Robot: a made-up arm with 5 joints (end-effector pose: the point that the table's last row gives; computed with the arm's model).
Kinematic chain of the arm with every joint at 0, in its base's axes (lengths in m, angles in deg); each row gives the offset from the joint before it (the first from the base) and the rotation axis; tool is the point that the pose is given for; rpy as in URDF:
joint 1: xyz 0.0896 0 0.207 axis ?
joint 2: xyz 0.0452 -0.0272 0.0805 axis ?
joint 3: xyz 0.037 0 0.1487 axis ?
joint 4: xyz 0.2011 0 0.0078 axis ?
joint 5: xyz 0.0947 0.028 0 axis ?
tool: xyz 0 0 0 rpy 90 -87.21 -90
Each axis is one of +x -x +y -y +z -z.
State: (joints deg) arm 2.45 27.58 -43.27 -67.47 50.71
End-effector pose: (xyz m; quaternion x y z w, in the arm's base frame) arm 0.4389 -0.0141 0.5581 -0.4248 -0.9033 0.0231 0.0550
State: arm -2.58 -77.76 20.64 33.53 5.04
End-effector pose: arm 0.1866 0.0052 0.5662 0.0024 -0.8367 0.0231 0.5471
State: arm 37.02 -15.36 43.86 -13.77 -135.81
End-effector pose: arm 0.3404 -0.1881 0.3275 0.4731 -0.3860 -0.7913 0.0303
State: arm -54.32 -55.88 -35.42 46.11 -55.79
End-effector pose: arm 0.0873 -0.0018 0.6696 0.7705 -0.5109 -0.0142 0.3809
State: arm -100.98 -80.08 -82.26 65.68 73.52
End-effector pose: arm 0.1459 -0.2945 0.4972 -0.2605 0.9637 0.0579 0.0042
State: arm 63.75 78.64 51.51 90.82 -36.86
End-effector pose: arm 0.0917 -0.0024 0.1839 0.1899 0.8898 -0.3256 0.2572
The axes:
joint 1: -z
joint 2: +y
joint 3: +y
joint 4: +y
joint 5: -x

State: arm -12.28 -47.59 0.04 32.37 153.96
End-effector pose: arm 0.2670 0.0394 0.5936 -0.7437 -0.2789 0.6012 0.0874
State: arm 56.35 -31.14 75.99 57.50 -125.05
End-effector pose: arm 0.1611 -0.1059 0.2051 0.0628 -0.0873 0.9935 0.0363
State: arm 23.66 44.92 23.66 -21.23 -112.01
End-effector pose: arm 0.3842 -0.1282 0.1127 0.2597 -0.2546 -0.8710 0.3303
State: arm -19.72 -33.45 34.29 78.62 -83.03
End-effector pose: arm 0.2895 0.0725 0.3437 0.0731 -0.0556 -0.5431 0.8347
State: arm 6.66 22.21 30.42 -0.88 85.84
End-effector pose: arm 0.4101 -0.0366 0.1817 -0.2311 -0.2323 0.5842 0.7425
